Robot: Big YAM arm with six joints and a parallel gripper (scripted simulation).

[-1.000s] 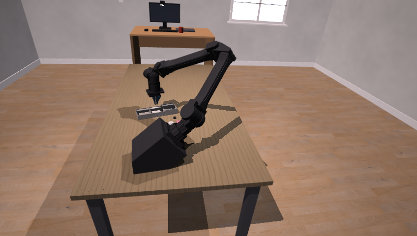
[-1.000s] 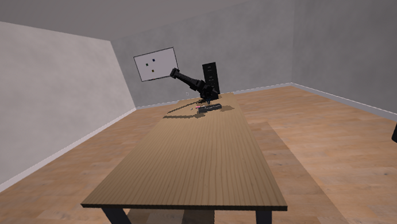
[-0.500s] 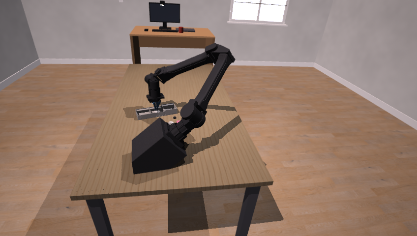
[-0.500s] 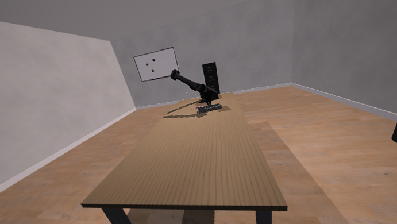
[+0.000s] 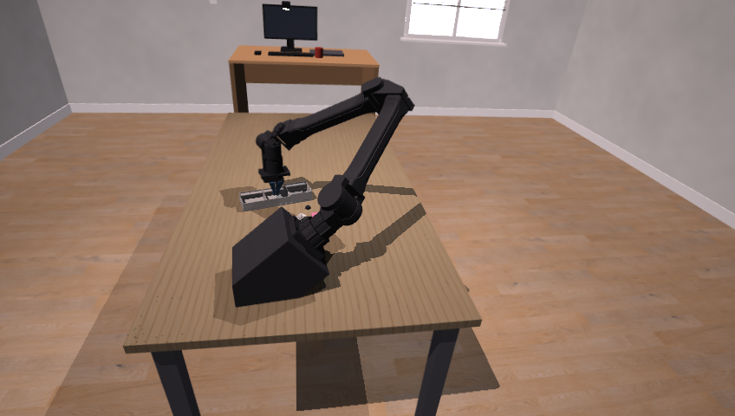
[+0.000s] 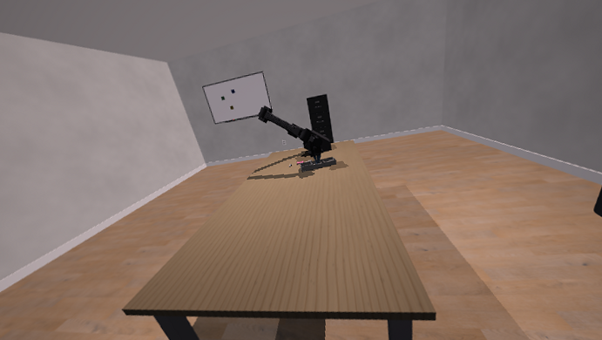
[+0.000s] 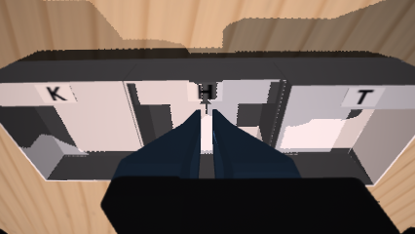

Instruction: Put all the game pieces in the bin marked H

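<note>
The grey three-bin tray is 10 mm below my hand and 10 mm behind it. From my hand the other things lie so: small dark object: 110 mm to the right, 80 mm behind, 20 mm below; black battery: 110 mm behind, 20 mm below, 10 mm to the right; white domino: 150 mm behind, 70 mm to the right, 20 mm below.
</note>
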